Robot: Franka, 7 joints.
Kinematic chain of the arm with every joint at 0, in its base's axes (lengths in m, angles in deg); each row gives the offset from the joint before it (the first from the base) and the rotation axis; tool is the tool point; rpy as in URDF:
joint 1: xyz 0 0 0.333 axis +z
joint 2: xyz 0 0 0 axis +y
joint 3: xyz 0 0 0.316 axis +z
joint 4: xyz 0.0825 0 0 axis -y
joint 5: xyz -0.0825 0 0.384 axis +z
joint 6: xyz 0 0 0 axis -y
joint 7: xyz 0.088 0 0 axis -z
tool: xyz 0 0 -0.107 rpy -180 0 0
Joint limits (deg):
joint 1: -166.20..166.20
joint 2: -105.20..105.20
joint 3: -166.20..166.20
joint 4: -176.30..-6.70
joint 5: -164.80..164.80
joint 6: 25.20..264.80
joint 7: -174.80..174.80
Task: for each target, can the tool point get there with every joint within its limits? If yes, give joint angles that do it. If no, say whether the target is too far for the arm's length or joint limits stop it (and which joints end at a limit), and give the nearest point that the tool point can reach.
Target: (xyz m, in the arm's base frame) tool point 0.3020 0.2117 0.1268
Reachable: yes | joints 122.40 87.68 -59.80 -127.74 -3.22 82.34 -98.99
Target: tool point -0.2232 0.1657 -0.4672
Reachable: no: joint limits stop it (at a limit: joint 2) | nearest point -0.2239 0.1662 -0.3607 | short by 0.106 m
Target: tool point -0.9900 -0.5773 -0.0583
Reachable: no: too far | nearest point -0.7013 -0.4090 0.0558 | short by 0.353 m
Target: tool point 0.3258 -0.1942 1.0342
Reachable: yes | joints -54.63 -6.66 20.93 -48.71 -7.26 109.42 113.39
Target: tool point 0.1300 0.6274 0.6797
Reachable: yes | joints -45.67 -37.03 108.24 -73.46 113.49 187.78 90.13
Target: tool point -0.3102 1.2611 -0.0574
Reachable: no: too far | nearest point -0.1962 0.7978 0.0860 | short by 0.498 m
